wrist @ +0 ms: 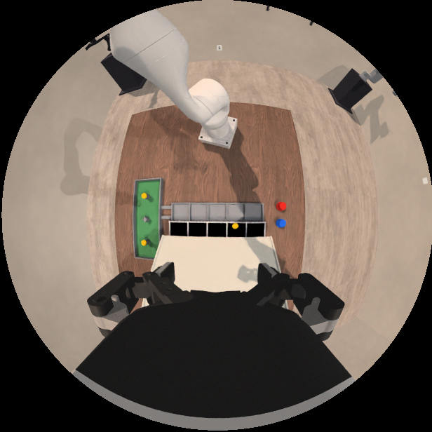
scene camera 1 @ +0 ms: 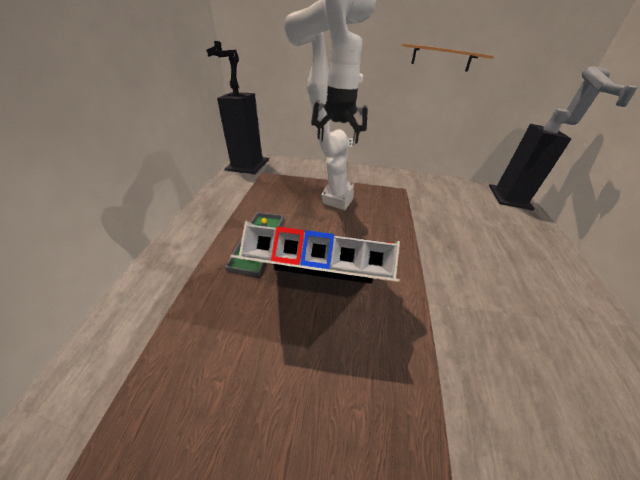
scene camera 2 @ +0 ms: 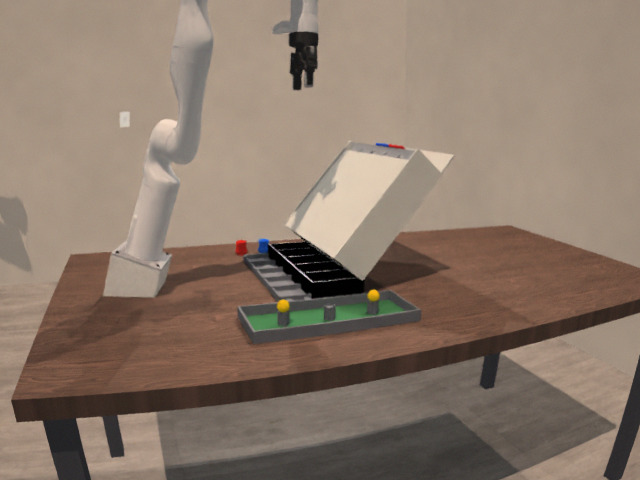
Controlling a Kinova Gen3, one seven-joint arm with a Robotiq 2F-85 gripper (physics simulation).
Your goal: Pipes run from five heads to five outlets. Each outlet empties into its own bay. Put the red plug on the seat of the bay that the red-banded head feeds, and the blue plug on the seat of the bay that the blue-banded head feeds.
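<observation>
The red plug and the blue plug stand on the table beside the bay unit's right end in the wrist view. The red-banded head is second from left and the blue-banded head third in scene camera 1. The cream housing hides the pipes. A yellow ball lies in the fourth black bay from left in the wrist view. A row of grey seats adjoins the bays. My gripper is open and empty, high above the housing.
A green-floored tray sits at the bay unit's left end in the wrist view. It holds two yellow balls on posts, with a bare post between them. The housing rises tilted above the bays.
</observation>
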